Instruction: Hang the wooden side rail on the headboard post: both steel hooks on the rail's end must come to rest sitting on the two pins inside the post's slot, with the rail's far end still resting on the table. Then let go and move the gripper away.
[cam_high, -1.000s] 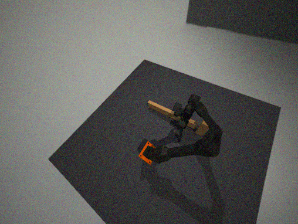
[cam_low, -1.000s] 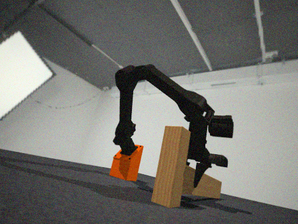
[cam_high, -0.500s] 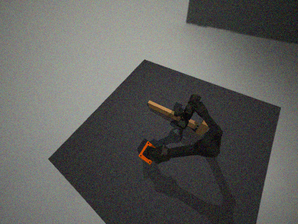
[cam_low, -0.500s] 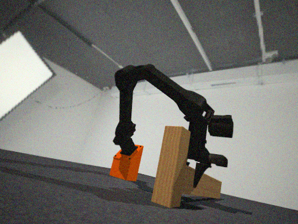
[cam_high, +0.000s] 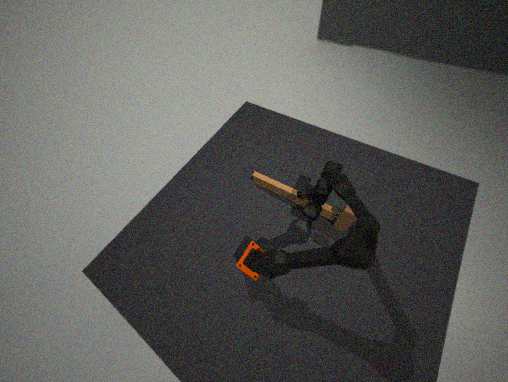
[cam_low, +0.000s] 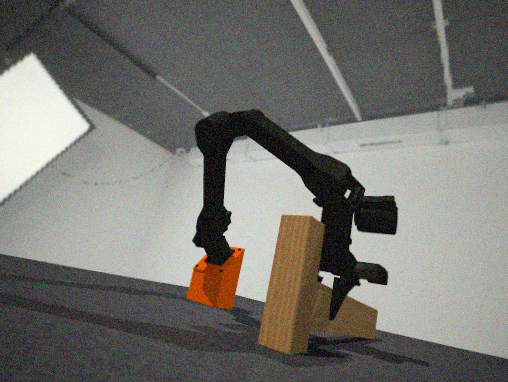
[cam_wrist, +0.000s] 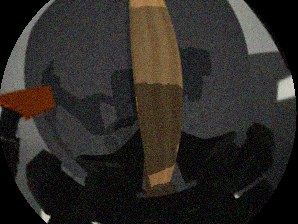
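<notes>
The headboard post is 12 cm to the right of my gripper tip and 4 cm above it.
</notes>
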